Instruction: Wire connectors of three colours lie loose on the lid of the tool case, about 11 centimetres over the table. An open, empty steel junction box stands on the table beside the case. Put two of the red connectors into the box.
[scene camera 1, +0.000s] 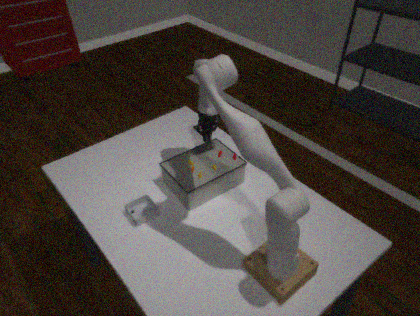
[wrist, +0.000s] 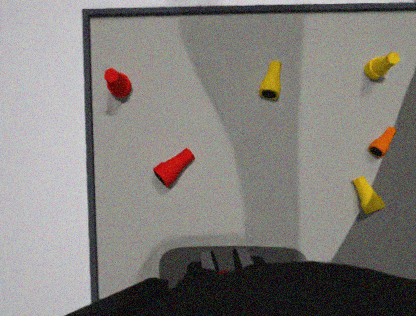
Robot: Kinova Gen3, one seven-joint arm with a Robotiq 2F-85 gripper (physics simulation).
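Pixels of known places: gripper, fingertip midpoint: (scene camera 1: 207, 141) (wrist: 224, 269); arm's base, link origin: (scene camera 1: 280, 266).
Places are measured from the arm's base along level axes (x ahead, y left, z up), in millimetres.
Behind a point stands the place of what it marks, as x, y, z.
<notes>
My gripper (scene camera 1: 207, 142) @(592, -69, 111) (wrist: 224, 269) @(592, -69, 111) is shut on a red connector (wrist: 223, 272) @(594, -69, 109), a sliver of which shows at the fingertips; the rest is hidden. It hangs a little above the far part of the tool case's lid (scene camera 1: 205, 159) @(546, -32, 57) (wrist: 200, 210) @(568, -81, 57). Two other red connectors lie loose on the lid: one (scene camera 1: 220, 154) @(533, -99, 64) (wrist: 174, 167) @(539, -99, 69) nearer my gripper, on its side, and one (scene camera 1: 234, 156) @(482, -138, 72) (wrist: 118, 84) @(487, -137, 76) near the lid's edge. The steel junction box (scene camera 1: 136, 220) @(448, 330, -17) stands on the table beside the case, partly in shadow; its inside is too blurred to tell.
Three yellow connectors (scene camera 1: 214, 167) @(473, -33, 65) (wrist: 271, 81) @(478, -37, 70) (wrist: 381, 66) @(464, 39, 73) (wrist: 369, 196) @(553, 34, 68) and an orange connector (scene camera 1: 192, 169) @(513, 49, 63) (wrist: 383, 142) @(516, 44, 67) also lie on the lid. The case's side wall (scene camera 1: 220, 187) @(423, -31, -7) rises from the white table (scene camera 1: 100, 175) @(815, 364, -53). A dark shelf rack (scene camera 1: 343, 56) and a red cabinet (scene camera 1: 40, 32) stand beyond the table.
</notes>
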